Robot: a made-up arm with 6 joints.
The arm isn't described. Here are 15 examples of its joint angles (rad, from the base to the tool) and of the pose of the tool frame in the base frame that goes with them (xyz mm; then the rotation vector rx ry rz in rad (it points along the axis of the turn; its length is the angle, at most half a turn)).
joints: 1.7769 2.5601 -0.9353 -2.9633 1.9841 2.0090
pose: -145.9 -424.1 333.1 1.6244 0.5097 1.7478
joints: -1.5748 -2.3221 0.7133 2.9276 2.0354 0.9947
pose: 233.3 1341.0 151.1 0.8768 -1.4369 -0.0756
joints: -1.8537 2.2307 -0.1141 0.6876 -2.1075 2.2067
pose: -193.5 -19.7 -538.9 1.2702 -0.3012 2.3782
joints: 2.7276 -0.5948 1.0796 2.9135 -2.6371 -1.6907
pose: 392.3 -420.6 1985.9 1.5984 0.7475 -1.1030
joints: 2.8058 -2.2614 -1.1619 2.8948 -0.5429 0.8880
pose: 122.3 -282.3 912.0 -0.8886 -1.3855 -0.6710
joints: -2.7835 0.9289 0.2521 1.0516 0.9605 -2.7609
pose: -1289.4 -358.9 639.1 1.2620 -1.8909 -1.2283
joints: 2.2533 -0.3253 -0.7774 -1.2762 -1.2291 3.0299
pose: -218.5 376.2 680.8 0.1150 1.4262 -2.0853
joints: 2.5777 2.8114 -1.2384 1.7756 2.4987 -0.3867
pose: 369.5 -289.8 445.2 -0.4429 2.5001 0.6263
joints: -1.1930 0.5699 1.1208 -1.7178 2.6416 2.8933
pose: 476.6 -1108.3 1411.7 -1.1007 -1.2866 2.4062
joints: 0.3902 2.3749 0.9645 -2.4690 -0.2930 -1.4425
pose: 367.1 348.3 -759.9 -2.0610 -0.0085 1.6313
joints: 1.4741 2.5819 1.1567 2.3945 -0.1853 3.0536
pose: -107.9 660.4 -804.0 -0.3146 1.2781 0.6330
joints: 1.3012 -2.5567 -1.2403 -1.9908 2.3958 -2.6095
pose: -83.2 56.1 759.7 -0.7835 0.8836 0.2858
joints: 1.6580 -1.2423 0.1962 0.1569 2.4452 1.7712
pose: 280.5 -562.2 1641.8 1.6141 -0.6371 -1.7792
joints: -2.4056 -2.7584 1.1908 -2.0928 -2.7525 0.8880
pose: 806.0 573.1 -520.6 1.3660 -2.2076 0.3011
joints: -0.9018 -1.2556 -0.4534 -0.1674 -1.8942 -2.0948
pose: -214.0 -100.3 1374.2 2.2910 -0.0817 -1.5314
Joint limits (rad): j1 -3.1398..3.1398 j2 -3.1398..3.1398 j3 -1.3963..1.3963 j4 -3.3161..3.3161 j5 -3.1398..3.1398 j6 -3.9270..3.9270
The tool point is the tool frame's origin. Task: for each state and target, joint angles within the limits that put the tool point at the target. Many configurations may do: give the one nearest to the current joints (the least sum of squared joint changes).
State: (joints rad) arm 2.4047 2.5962 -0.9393 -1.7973 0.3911 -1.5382
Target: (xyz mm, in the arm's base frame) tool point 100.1 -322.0 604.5
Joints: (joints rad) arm 2.1495 2.8555 -0.9553 -1.9777 0.3911 -1.5382
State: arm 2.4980 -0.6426 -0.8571 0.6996 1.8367 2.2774
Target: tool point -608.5 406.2 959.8
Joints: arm 2.7792 -0.1076 -0.6881 0.7907 1.8367 2.2774
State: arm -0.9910 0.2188 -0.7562 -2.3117 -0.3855 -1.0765
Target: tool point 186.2 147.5 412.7
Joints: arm -0.3778 0.3176 -1.2395 -2.6510 -0.3855 -1.0765
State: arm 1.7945 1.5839 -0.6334 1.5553 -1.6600 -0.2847
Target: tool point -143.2 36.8 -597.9
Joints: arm 2.1294 2.2578 -0.0846 2.0230 -1.6600 -0.2847
